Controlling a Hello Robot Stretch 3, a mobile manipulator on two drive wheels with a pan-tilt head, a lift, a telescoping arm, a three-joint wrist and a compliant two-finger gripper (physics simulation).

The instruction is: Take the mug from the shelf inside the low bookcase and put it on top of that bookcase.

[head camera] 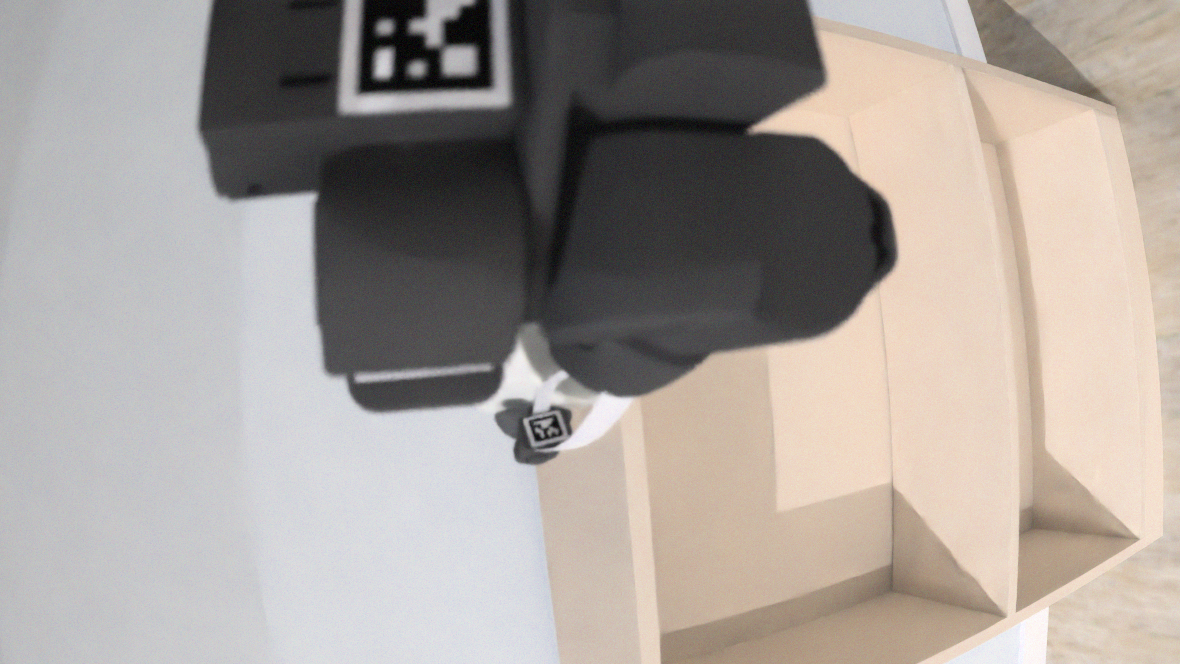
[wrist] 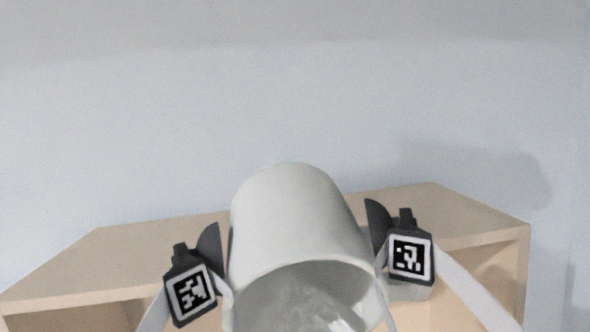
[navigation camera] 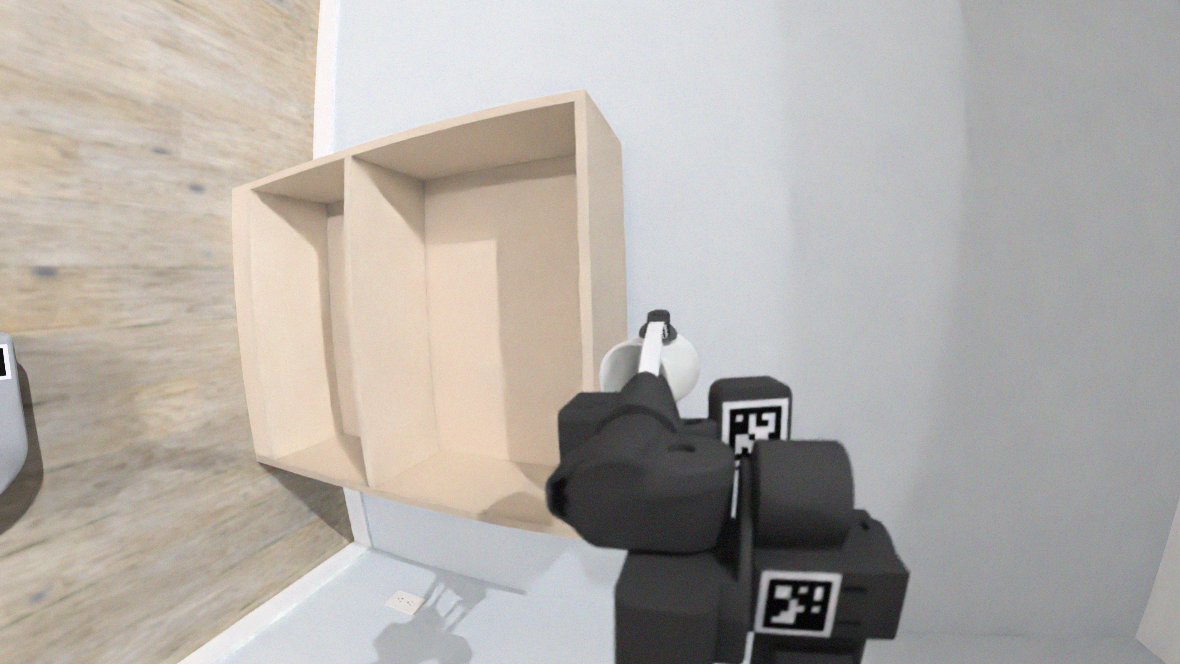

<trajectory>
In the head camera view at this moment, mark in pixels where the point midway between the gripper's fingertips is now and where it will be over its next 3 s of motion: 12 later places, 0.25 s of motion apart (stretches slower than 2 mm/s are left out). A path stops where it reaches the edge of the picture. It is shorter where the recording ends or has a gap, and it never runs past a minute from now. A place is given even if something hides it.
My gripper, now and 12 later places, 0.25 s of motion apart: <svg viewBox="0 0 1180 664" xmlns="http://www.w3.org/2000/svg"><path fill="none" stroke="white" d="M514 335L514 335L510 336L502 338L494 340L483 344L472 347L463 349L456 350L452 351L449 352L448 353L453 353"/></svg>
</trajectory>
